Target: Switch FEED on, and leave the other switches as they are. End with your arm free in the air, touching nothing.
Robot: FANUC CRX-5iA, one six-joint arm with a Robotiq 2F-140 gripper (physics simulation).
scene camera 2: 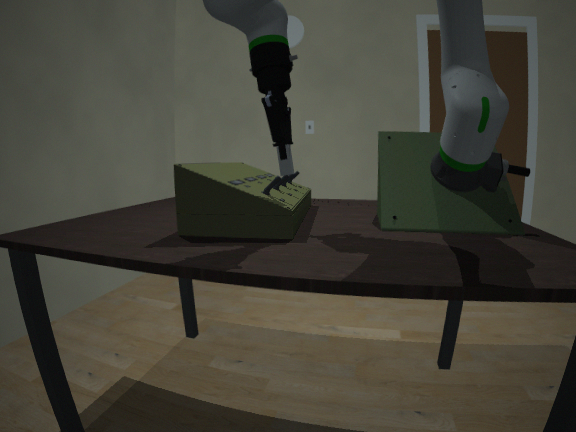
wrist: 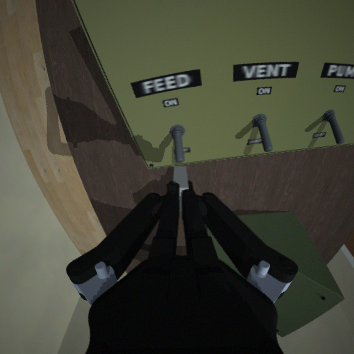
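Where they show: gripper, fingertip midpoint: (scene camera 2: 287, 174) (wrist: 179, 175); arm's base at its link origin: (scene camera 2: 457, 170).
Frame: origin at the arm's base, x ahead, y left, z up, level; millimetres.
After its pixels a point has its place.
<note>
The olive switch box (scene camera 2: 227, 217) @(y 341, x 491, z -97 mm) (wrist: 210, 30) @(y 228, x 563, z -10 mm) stands on the table with a sloped panel. In the wrist view the FEED lever (wrist: 178, 144) @(y 252, x 429, z -29 mm) is at the panel's corner and points down, toward its lower label. The VENT lever (wrist: 264, 134) @(y 139, x 456, z -28 mm) and the PUMP lever (wrist: 335, 127) @(y 24, x 484, z -30 mm) also point down, away from their ON labels. My gripper (scene camera 2: 286, 172) @(y 248, x 391, z -12 mm) (wrist: 179, 175) @(y 248, x 391, z -12 mm) is shut and empty. Its pale fingertips are just below the tip of the FEED lever in the wrist view; whether they touch it I cannot tell. In the scene view they are low at the levers.
A green wedge-shaped box (scene camera 2: 407, 180) @(y 49, x 136, z -29 mm) (wrist: 300, 265) @(y -19, x 218, z 25 mm) stands on the dark table (scene camera 2: 300, 270) @(y 473, x 280, z -141 mm) (wrist: 100, 170) @(y 439, x 308, z -141 mm) to the right in the scene view. Another part of the arm (scene camera 2: 470, 115) @(y 198, x 6, z 118 mm) hangs in front of it. A wall with a door (scene camera 2: 510, 100) is behind.
</note>
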